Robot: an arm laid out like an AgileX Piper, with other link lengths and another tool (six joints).
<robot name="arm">
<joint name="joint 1" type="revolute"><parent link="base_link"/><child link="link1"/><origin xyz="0 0 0.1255" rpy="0 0 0"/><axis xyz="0 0 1"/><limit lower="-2.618" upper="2.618"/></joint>
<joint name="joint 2" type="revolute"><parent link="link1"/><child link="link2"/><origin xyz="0 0 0" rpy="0 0 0"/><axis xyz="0 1 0"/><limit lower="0" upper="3.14"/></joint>
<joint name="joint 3" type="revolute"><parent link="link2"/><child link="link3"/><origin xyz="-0.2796 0 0.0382" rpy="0 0 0"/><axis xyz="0 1 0"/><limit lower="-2.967" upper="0"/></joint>
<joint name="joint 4" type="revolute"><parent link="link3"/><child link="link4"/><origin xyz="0.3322 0 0.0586" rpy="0 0 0"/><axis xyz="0.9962 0 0.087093"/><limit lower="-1.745" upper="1.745"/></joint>
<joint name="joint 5" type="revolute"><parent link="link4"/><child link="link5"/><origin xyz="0 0 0" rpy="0 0 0"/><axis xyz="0 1 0"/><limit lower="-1.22" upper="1.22"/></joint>
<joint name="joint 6" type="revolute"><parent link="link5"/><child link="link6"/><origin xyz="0.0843 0 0.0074" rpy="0 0 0"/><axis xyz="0.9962 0 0.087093"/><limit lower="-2.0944" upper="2.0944"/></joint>
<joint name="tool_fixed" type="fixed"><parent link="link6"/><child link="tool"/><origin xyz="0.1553 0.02 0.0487" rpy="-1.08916 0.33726 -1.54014"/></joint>
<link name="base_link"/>
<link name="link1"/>
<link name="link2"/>
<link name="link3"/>
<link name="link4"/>
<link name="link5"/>
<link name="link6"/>
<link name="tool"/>
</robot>
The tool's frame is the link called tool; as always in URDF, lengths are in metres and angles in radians.
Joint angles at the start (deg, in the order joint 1, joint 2, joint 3, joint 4, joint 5, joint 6):
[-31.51, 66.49, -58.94, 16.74, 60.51, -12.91]
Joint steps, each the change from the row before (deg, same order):
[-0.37, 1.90, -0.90, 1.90, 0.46, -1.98]
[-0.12, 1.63, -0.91, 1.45, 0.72, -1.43]
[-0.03, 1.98, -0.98, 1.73, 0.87, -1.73]
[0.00, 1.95, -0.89, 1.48, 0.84, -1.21]
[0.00, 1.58, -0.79, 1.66, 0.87, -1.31]
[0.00, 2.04, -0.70, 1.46, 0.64, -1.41]
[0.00, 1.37, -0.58, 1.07, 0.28, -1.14]
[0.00, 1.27, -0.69, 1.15, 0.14, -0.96]
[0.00, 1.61, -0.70, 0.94, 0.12, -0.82]
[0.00, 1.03, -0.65, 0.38, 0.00, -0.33]
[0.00, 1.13, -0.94, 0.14, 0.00, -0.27]
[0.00, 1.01, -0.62, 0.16, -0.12, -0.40]
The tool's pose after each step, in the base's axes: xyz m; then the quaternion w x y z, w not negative. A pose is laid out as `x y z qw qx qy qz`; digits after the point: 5 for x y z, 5 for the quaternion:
0.38884 -0.13532 0.21999 0.31734 -0.33852 0.84265 -0.27321
0.39376 -0.13242 0.21674 0.32117 -0.34509 0.84289 -0.25941
0.39957 -0.12797 0.21189 0.32577 -0.35374 0.84281 -0.24170
0.40478 -0.12418 0.20628 0.32864 -0.35929 0.84422 -0.22407
0.40944 -0.11932 0.20298 0.33421 -0.36459 0.84402 -0.20739
0.41452 -0.11569 0.19581 0.33715 -0.37048 0.84442 -0.18982
0.41879 -0.11355 0.19228 0.34105 -0.37482 0.84311 -0.17986
0.42385 -0.11196 0.19064 0.34666 -0.37694 0.84155 -0.17187
0.42893 -0.11126 0.18608 0.34939 -0.37864 0.84152 -0.16250
0.43265 -0.11209 0.18416 0.35058 -0.37912 0.84147 -0.15903
0.43696 -0.11415 0.18299 0.35102 -0.38035 0.84099 -0.15765
0.44044 -0.11572 0.18046 0.35120 -0.38200 0.84048 -0.15599

